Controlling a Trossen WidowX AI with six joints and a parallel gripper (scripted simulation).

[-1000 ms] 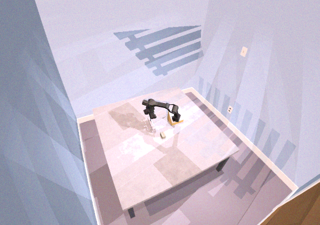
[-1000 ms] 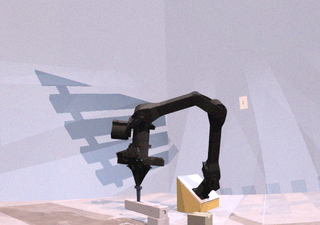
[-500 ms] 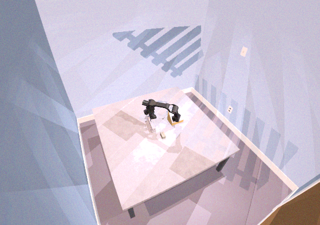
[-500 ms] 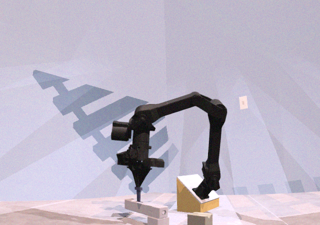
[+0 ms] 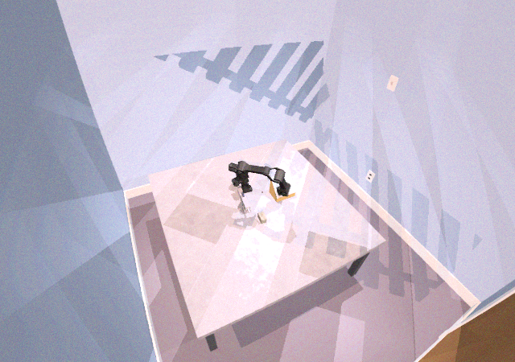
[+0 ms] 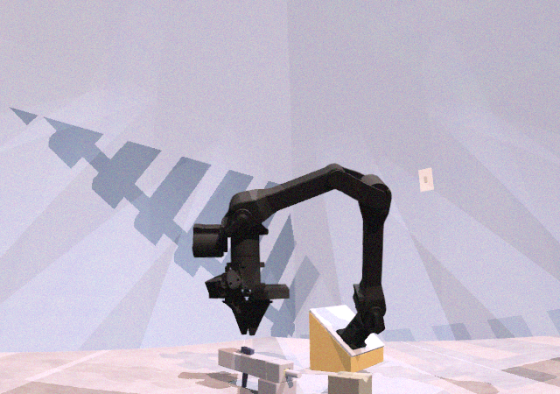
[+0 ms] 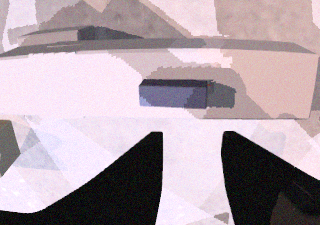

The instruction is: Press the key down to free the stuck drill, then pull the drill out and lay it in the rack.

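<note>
Right now my gripper tip is 10 mm short of the dark blue part and 60 mm above it. The rest, counted from my gripper tip: drill (20 mm ahead, 80 mm to the left, 60 mm below).
</note>
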